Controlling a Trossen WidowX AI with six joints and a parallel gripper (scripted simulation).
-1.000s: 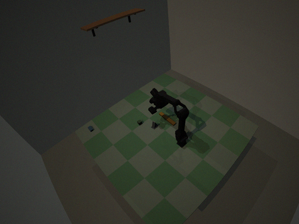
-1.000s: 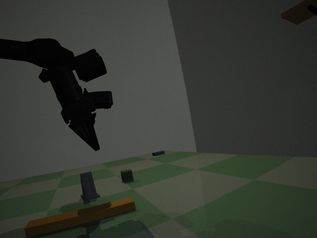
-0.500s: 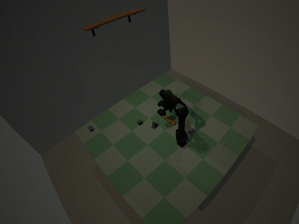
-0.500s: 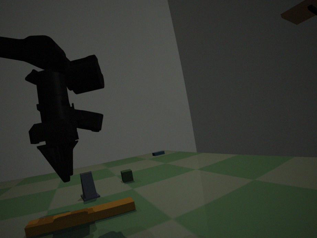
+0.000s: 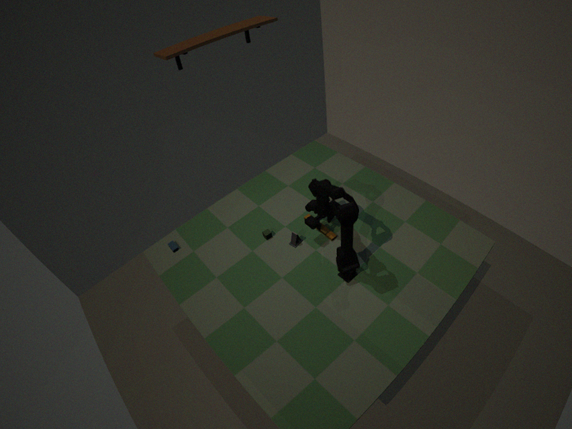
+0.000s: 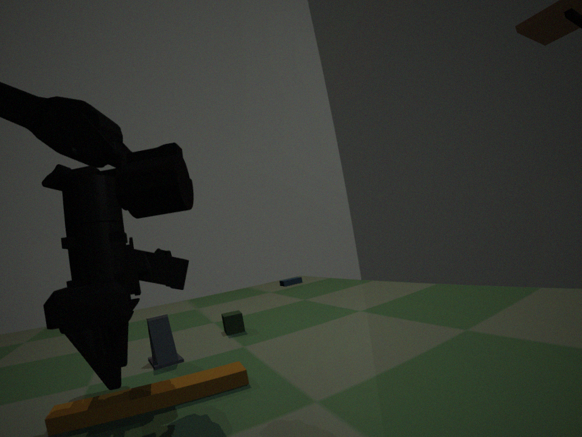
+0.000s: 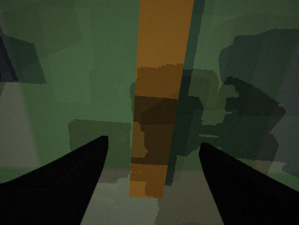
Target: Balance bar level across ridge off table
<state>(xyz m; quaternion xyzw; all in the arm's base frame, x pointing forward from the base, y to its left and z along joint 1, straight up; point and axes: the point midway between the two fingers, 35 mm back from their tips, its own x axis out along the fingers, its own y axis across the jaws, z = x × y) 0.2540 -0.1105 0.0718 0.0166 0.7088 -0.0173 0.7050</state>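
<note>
Right now the orange bar is 30 mm below my gripper tip and 30 mm ahead of it. Round my gripper tip: dark green cube (210 mm to the left, 180 mm ahead, 20 mm below); then small blue block (610 mm to the left, 490 mm ahead, 30 mm below).
</note>
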